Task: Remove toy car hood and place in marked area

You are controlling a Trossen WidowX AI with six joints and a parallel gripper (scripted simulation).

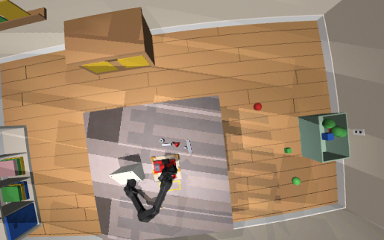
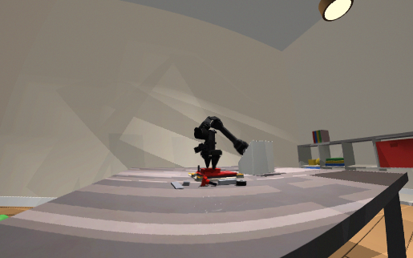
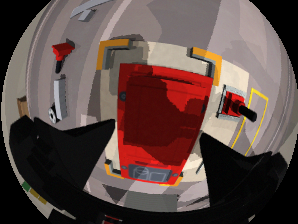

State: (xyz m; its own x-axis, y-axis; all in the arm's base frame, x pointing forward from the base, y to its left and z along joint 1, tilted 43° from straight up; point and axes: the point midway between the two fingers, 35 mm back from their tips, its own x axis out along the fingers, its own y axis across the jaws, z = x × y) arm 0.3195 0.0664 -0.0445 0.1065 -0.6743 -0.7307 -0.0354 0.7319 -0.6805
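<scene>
Right now the hood is 1 cm below my gripper tip.
</scene>
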